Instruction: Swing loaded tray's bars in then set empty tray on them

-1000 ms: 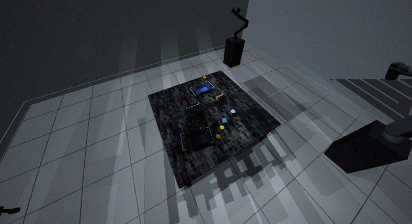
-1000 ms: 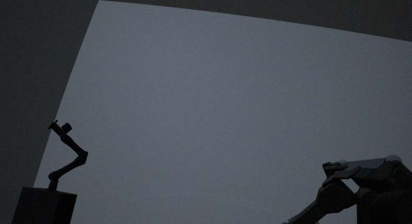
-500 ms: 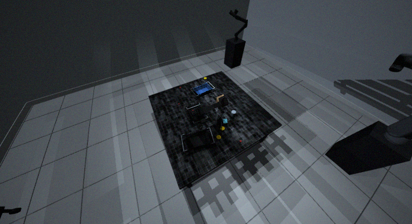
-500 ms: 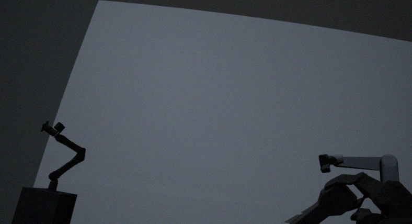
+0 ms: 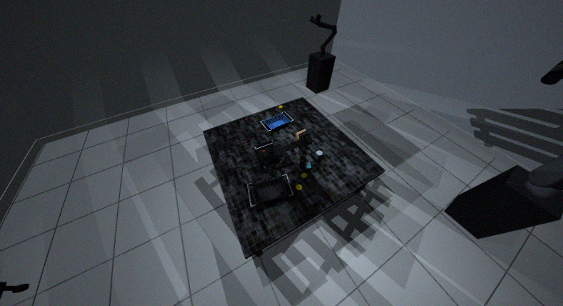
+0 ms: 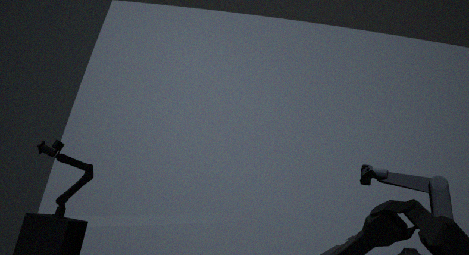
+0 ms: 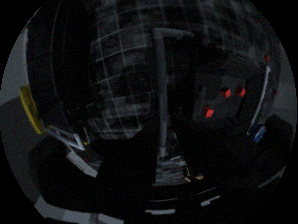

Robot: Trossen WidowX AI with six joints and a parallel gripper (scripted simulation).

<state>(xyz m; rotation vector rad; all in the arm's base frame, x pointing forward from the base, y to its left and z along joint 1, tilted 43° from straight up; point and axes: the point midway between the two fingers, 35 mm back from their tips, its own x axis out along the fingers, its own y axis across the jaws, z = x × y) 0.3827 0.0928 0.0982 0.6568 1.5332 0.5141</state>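
The blue tray is 29 cm behind my gripper tip and 47 cm to the right of it. The rest, counted from my gripper tip: teal block: 24 cm behind, 15 cm to the left, 2 cm below; pale disc: 39 cm behind, 11 cm to the left, 1 cm below.
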